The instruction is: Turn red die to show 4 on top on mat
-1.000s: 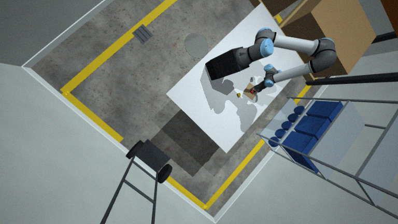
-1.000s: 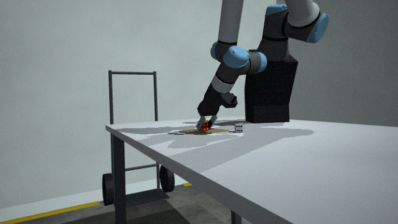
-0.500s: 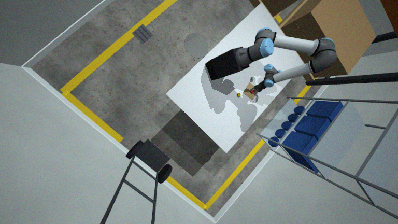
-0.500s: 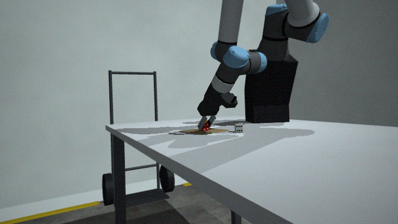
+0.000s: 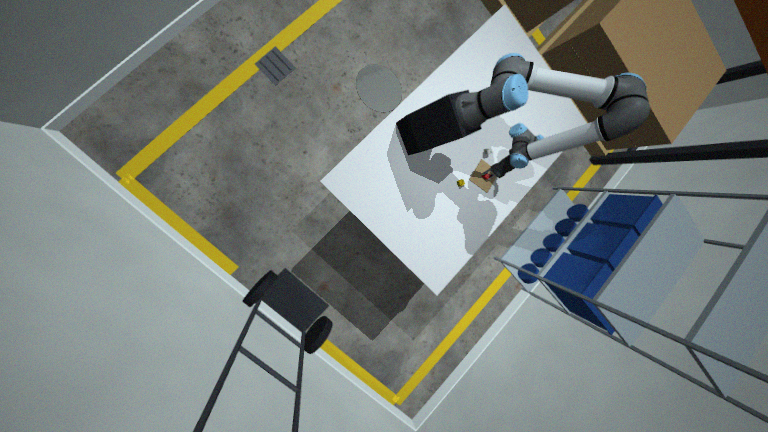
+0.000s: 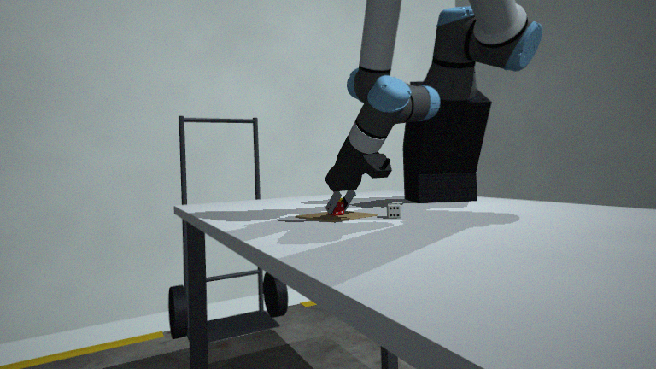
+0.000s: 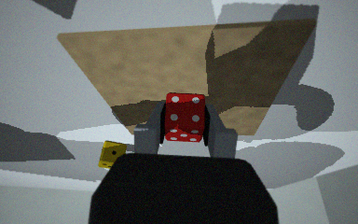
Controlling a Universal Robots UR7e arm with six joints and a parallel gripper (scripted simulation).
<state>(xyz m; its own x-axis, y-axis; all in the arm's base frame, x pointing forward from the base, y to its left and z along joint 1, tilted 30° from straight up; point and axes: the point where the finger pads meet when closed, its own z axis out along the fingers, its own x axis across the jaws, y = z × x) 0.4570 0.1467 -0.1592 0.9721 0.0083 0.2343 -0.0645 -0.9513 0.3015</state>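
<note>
Now: the tan mat 1 cm to the right of my hand and 2 cm below it. Round my hand: yellow die 8 cm behind, 15 cm to the right, 1 cm below; then white die 9 cm behind, 10 cm to the left, 1 cm below; then red die 1 cm to the right, 1 cm below.
</note>
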